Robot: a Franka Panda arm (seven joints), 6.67 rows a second.
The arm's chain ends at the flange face. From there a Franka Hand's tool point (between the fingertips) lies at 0.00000 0.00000 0.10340 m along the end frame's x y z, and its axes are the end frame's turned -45 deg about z.
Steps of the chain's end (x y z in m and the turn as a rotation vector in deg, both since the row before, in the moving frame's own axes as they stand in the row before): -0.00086, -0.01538, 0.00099, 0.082, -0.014, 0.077; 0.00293, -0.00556, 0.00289, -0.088, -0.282, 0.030; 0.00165, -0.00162, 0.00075, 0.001, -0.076, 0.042; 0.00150, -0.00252, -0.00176, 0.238, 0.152, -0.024; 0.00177, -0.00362, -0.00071, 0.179, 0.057, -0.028; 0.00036, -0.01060, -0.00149, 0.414, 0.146, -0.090
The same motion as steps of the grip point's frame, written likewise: 0.01035, -0.01161, 0.00099, 0.068, 0.048, 0.077; 0.00553, -0.00211, 0.00289, 0.137, -0.262, 0.030; 0.00222, -0.00008, 0.00075, 0.054, -0.053, 0.042; 0.00334, -0.00083, -0.00176, 0.061, 0.276, -0.024; 0.00411, -0.00146, -0.00071, 0.086, 0.167, -0.028; 0.00846, -0.00758, -0.00149, 0.190, 0.396, -0.090
